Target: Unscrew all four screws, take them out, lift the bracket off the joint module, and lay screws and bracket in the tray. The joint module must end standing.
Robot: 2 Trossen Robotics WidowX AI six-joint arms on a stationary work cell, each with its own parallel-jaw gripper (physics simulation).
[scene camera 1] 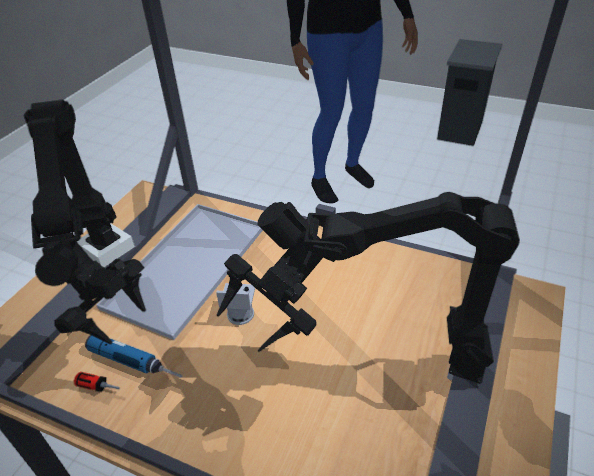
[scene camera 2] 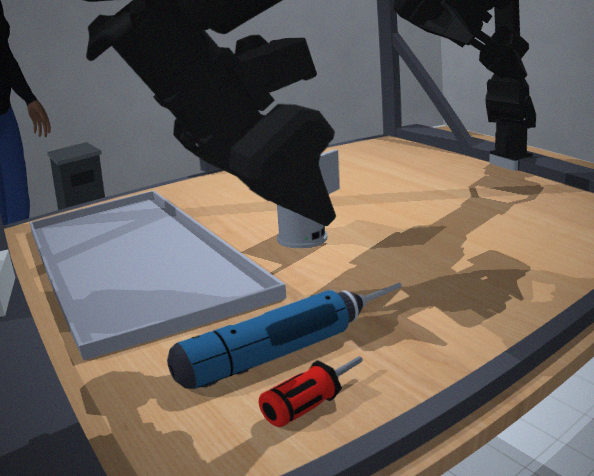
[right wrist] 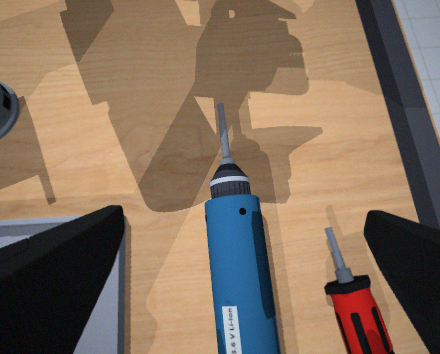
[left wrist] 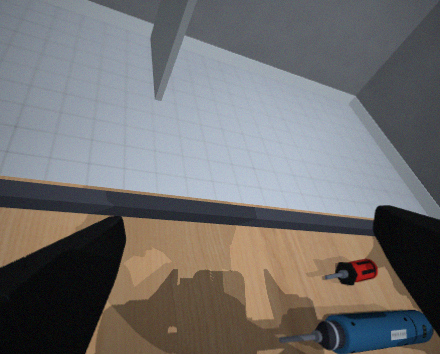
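Note:
The grey joint module (scene camera 1: pixel 240 314) (scene camera 2: pixel 296 227) stands upright beside the tray (scene camera 1: pixel 137 324) (scene camera 2: pixel 185 322); its edge shows in the right wrist view. The bracket (scene camera 1: pixel 243 301) (scene camera 2: pixel 331 170) sits on top of it. One dark screw head (scene camera 1: pixel 246 289) shows on the bracket; the other screws are hidden. My left gripper (scene camera 1: pixel 239 333) (left wrist: pixel 248 222) is open and empty, above the table near the module. My right gripper (scene camera 1: pixel 128 325) (right wrist: pixel 245 219) is open and empty, above the blue electric screwdriver (scene camera 1: pixel 120 354) (scene camera 2: pixel 280 335) (left wrist: pixel 380 330) (right wrist: pixel 240 260), which lies on the table between its fingers in the right wrist view.
A red hand screwdriver (scene camera 1: pixel 90 381) (scene camera 2: pixel 300 395) (left wrist: pixel 360 271) (right wrist: pixel 357 320) lies beside the blue one, toward the dark frame rail (scene camera 2: pixel 450 385). The bare tray floor shows in scene camera 2. Dark frame posts rise at the table's corners. A person stands beyond the table.

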